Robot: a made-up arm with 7 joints.
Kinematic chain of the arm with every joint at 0, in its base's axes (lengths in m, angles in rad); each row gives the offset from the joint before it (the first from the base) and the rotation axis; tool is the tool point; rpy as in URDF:
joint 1: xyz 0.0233 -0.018 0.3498 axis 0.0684 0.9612 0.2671
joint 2: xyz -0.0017 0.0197 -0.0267 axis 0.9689 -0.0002 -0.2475
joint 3: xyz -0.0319 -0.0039 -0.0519 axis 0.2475 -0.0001 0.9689
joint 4: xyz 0.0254 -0.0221 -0.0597 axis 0.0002 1 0
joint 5: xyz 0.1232 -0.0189 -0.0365 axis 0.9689 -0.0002 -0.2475
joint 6: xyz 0.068 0.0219 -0.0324 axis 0.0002 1 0
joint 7: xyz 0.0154 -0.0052 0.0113 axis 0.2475 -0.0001 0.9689
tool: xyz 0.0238 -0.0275 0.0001 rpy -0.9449 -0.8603 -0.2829
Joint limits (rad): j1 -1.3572..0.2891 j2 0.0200..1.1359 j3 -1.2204..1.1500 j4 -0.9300..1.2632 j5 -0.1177..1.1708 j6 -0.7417..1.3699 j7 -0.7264..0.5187
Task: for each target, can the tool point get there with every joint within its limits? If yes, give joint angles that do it. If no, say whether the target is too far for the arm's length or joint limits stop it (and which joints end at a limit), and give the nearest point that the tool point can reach.
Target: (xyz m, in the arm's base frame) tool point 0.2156 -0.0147 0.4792
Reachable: yes | joints -0.7613 0.8191 0.3779 -0.6631 1.0396 0.6778 -0.1312
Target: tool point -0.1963 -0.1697 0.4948
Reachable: no: joint limits stop it (at a limit: joint 1, joint 2, joint 4, joint 5, joint 7) | nearest point -0.0533 -0.1780 0.4088 | short by 0.167 m
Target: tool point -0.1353 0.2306 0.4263
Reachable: no: joint limits stop it (at a limit: joint 1, joint 2, joint 3, joint 5, joint 6, joint 7) | nearest point -0.0325 0.1527 0.5303 | short by 0.166 m
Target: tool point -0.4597 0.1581 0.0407
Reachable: no: too far | nearest point -0.2055 0.1199 0.0646 | short by 0.258 m
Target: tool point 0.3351 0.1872 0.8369
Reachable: no: too far | nearest point 0.2258 0.1302 0.5854 | short by 0.280 m
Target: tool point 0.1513 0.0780 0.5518
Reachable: yes | joints -0.9418 1.0189 0.8501 -0.4687 0.2377 0.9989 -0.2311
